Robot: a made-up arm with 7 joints.
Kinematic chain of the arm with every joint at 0, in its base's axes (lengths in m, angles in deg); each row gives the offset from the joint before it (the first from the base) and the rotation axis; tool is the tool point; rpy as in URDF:
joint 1: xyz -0.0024 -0.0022 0.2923 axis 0 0.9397 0.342
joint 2: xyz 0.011 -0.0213 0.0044 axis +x
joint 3: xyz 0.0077 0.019 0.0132 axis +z
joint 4: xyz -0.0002 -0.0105 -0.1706 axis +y
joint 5: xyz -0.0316 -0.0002 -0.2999 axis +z
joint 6: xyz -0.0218 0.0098 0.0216 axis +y
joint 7: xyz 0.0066 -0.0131 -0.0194 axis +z
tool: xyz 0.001 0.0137 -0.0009 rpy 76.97 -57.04 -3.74
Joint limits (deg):
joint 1: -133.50..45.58
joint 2: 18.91..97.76
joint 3: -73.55..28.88
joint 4: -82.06..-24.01
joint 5: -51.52..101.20
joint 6: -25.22..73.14
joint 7: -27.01..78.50
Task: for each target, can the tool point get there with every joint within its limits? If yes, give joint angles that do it. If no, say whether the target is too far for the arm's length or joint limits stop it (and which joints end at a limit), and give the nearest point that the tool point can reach.
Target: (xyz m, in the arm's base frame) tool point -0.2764 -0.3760 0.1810
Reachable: no: joint limits stop it (at a limit: joint 1, joint 2, joint 3, joint 4, joint 7) | nearest point -0.1185 -0.2063 0.0300 | short by 0.277 m
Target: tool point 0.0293 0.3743 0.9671
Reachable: no: too far | nearest point 0.0339 0.2232 0.6673 | short by 0.336 m
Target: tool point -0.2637 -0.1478 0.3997
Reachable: no: joint limits stop it (at a limit: joint 1, joint 2, joint 4, joint 5, joint 6, joint 7) | nearest point -0.0440 -0.2149 0.5804 | short by 0.292 m
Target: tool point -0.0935 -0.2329 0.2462
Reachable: no: joint limits stop it (at a limit: joint 1, joint 2, joint 3, joint 4, joint 5, joint 6, joint 7) | nearest point -0.1160 -0.2052 0.0334 | short by 0.216 m
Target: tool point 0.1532 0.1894 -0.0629
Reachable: yes | joints 8.00 31.35 1.88 -50.46 31.29 13.20 70.16
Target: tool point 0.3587 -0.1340 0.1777
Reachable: yes | joints -65.61 28.06 -58.31 -59.51 75.52 64.20 53.46
